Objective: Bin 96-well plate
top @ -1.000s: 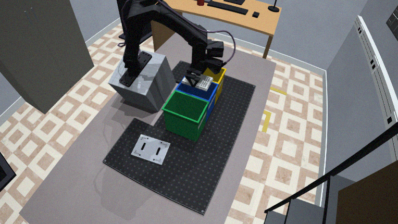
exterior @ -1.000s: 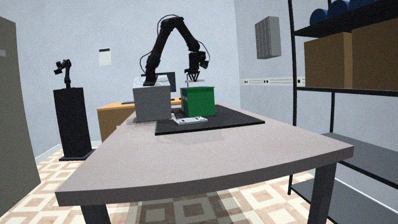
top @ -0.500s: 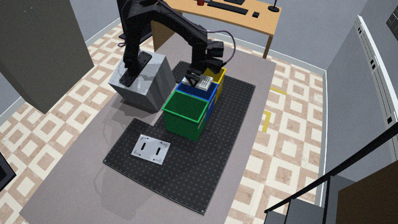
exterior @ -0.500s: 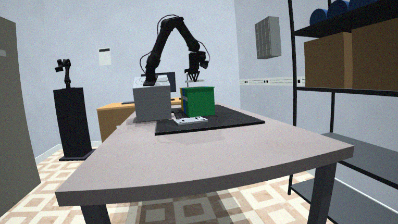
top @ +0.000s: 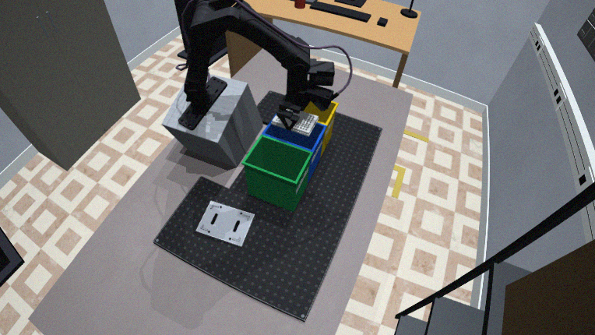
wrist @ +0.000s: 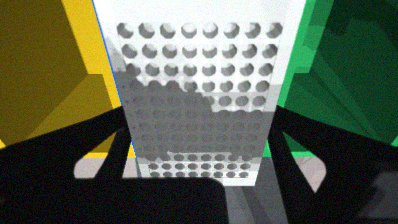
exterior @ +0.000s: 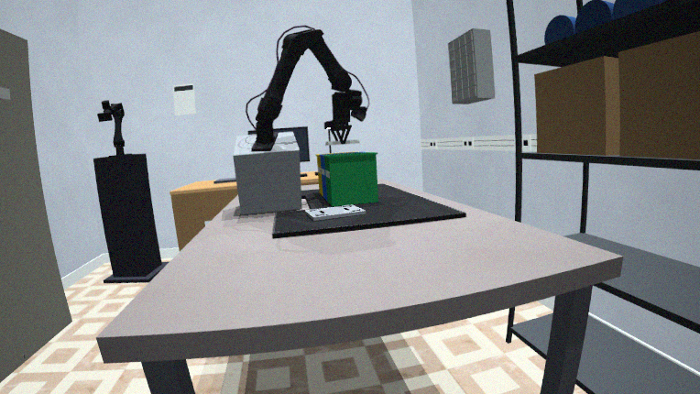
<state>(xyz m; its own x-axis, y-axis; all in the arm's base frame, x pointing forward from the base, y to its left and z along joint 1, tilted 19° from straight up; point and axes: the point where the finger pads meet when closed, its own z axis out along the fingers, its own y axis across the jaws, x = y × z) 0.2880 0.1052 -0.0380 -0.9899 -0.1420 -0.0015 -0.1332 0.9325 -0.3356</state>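
The blue bin is 14 cm below my hand. Also, from my hand: white 96-well plate right at my hand; yellow bin 14 cm below, 13 cm to the left, 1 cm behind; green bin 14 cm below, 13 cm to the right, 2 cm ahead.
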